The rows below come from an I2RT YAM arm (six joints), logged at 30 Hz.
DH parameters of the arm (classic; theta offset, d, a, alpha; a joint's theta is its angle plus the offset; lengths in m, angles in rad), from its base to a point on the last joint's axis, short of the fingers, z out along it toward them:
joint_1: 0 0.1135 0.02 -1.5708
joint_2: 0 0 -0.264 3.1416
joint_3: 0.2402 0 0.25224 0
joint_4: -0.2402 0 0.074 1.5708
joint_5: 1.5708 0 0 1.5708
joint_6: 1.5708 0.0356 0 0
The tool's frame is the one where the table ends.
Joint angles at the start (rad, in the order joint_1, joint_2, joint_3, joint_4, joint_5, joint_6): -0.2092, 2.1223, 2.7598, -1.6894, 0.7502, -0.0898
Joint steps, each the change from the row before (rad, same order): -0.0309, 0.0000, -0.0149, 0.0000, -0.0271, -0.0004; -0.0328, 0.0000, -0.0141, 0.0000, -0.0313, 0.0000; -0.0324, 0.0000, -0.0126, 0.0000, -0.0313, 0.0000; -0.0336, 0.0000, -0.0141, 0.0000, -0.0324, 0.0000; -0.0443, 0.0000, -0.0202, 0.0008, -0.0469, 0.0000
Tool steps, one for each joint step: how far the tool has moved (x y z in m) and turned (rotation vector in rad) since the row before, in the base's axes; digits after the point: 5 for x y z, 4 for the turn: -0.00127, -0.01071, -0.00372, 0.0263, 0.0096, -0.0174; -0.00189, -0.01124, -0.00365, 0.0302, 0.0067, -0.0179; -0.00240, -0.01101, -0.00333, 0.0302, 0.0042, -0.0178; -0.00282, -0.01138, -0.00367, 0.0319, 0.0042, -0.0189; -0.00409, -0.01484, -0.00524, 0.0463, 0.0033, -0.0237
